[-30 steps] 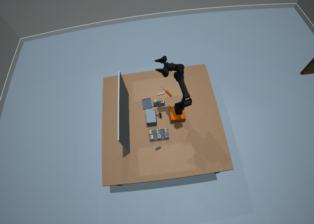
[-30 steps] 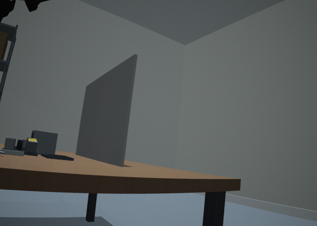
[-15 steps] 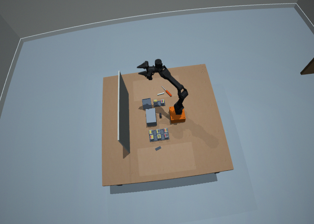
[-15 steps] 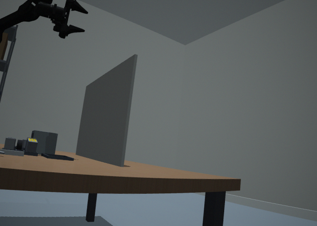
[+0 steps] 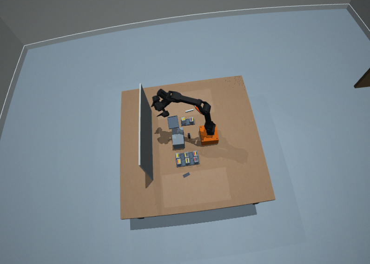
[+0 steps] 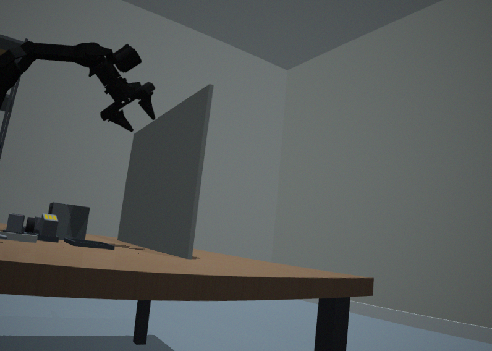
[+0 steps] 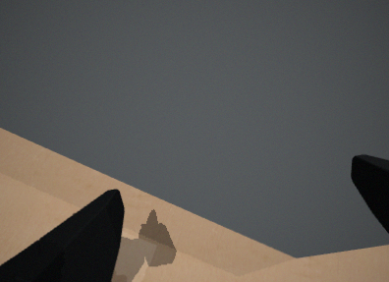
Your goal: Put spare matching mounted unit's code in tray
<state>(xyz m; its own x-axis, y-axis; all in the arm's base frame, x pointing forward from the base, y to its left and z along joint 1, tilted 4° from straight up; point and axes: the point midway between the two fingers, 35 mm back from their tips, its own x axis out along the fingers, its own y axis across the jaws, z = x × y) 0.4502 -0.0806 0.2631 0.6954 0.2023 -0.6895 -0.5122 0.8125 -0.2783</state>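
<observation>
Right now the grey spare block is 320 mm below my gripper tip, 320 mm behind it and 250 mm to the left of it. From my gripper tip the other things lie so: tall grey panel: 140 mm below, 120 mm to the left, 90 mm ahead; then flat grey tray: 360 mm below, 110 mm behind, 90 mm to the right; then grey mounted unit: 310 mm below, 170 mm behind, 110 mm to the left.
</observation>
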